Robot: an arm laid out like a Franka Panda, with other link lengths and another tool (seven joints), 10 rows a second.
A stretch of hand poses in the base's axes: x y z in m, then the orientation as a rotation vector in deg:
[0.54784 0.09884 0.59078 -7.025 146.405 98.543]
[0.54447 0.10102 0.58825 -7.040 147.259 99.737]
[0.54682 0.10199 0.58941 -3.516 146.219 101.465]
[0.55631 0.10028 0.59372 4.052 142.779 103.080]
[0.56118 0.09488 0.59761 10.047 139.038 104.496]
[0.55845 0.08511 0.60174 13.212 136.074 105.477]
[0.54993 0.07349 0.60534 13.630 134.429 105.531]
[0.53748 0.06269 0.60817 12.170 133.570 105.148]
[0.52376 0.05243 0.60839 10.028 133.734 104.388]
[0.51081 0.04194 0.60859 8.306 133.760 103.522]
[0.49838 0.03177 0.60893 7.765 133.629 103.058]
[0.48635 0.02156 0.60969 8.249 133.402 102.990]
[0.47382 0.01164 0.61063 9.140 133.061 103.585]
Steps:
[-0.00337 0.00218 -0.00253 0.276 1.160 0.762]
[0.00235 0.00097 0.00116 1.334 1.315 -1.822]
[0.00949 -0.00171 0.00431 2.260 1.274 -5.031]
[0.00487 -0.00540 0.00389 2.281 0.671 -4.321]
[-0.00273 -0.00977 0.00413 1.714 -0.072 -2.647]
[-0.00852 -0.01162 0.00360 0.625 -0.829 -1.018]
[-0.01245 -0.01080 0.00283 0.003 -1.383 0.104]
[-0.01372 -0.01026 0.00022 -0.619 -1.193 0.810]
[-0.01295 -0.01049 0.00020 -0.603 -1.121 0.511]
[-0.01243 -0.01017 0.00034 -0.245 -0.521 0.017]
[-0.01203 -0.01021 0.00076 0.080 0.039 -0.382]
[-0.01253 -0.00992 0.00094 0.522 0.427 -0.365]

